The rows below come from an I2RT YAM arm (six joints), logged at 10 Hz.
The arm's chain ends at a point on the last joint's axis. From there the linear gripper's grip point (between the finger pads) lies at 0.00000 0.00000 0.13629 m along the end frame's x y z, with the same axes.
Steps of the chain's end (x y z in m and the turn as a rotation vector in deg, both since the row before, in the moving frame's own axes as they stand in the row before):
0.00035 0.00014 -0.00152 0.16 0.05 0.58
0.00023 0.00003 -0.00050 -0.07 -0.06 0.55
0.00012 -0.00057 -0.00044 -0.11 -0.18 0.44
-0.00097 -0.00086 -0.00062 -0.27 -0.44 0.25
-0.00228 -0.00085 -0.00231 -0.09 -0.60 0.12
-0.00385 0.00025 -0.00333 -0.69 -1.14 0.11
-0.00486 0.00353 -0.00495 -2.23 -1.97 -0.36
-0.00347 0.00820 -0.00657 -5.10 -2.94 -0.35
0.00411 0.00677 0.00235 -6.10 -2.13 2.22
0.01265 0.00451 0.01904 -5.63 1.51 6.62
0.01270 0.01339 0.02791 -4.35 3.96 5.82
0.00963 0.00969 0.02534 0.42 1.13 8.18
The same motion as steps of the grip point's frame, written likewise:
0.00047 -0.00024 -0.00152 0.16 0.05 0.58
0.00009 0.00020 -0.00050 -0.07 -0.06 0.55
-0.00031 -0.00031 -0.00044 -0.11 -0.18 0.44
-0.00202 -0.00022 -0.00063 -0.27 -0.44 0.25
-0.00371 -0.00064 -0.00232 -0.09 -0.60 0.12
-0.00656 0.00189 -0.00337 -0.69 -1.14 0.11
-0.00953 0.00885 -0.00513 -2.23 -1.97 -0.36
-0.01041 0.02033 -0.00729 -5.10 -2.94 -0.35
-0.00123 0.02115 0.00148 -6.10 -2.13 2.22
0.01546 0.01806 0.01834 -5.63 1.51 6.62
0.02156 0.02418 0.02719 -4.35 3.96 5.82
0.01238 0.00889 0.02531 0.42 1.13 8.18

